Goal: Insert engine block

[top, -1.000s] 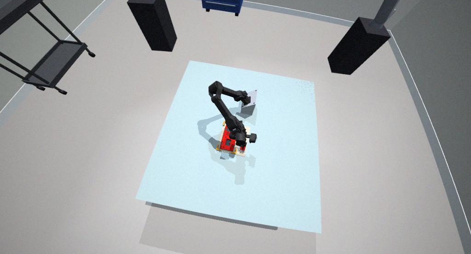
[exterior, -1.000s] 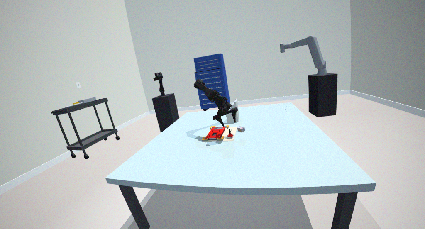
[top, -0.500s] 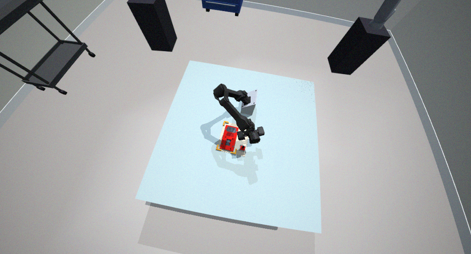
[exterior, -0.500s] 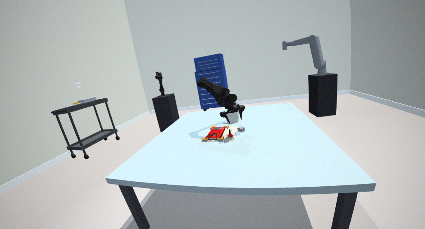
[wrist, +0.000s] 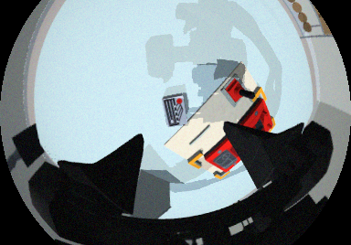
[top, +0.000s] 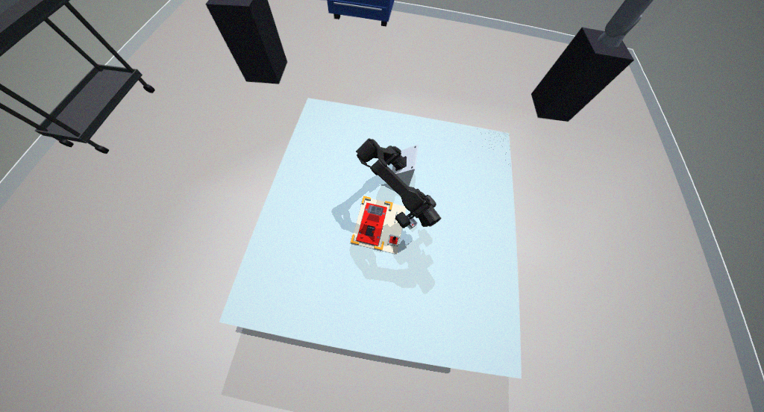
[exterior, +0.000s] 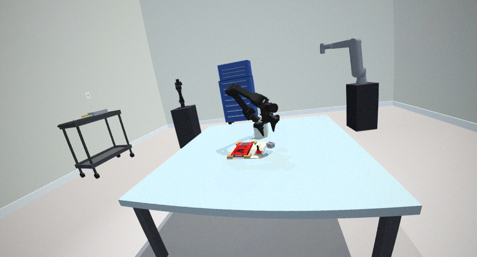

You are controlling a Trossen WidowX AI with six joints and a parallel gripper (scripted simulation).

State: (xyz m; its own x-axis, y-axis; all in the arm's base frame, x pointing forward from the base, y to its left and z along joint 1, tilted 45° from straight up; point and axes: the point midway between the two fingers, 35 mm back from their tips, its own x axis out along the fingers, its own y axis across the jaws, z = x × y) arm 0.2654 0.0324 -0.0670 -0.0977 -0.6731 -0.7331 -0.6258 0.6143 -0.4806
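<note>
My gripper tip is now 1 cm past the grey engine block, 1 cm to the right of it and 8 cm above it.
</note>
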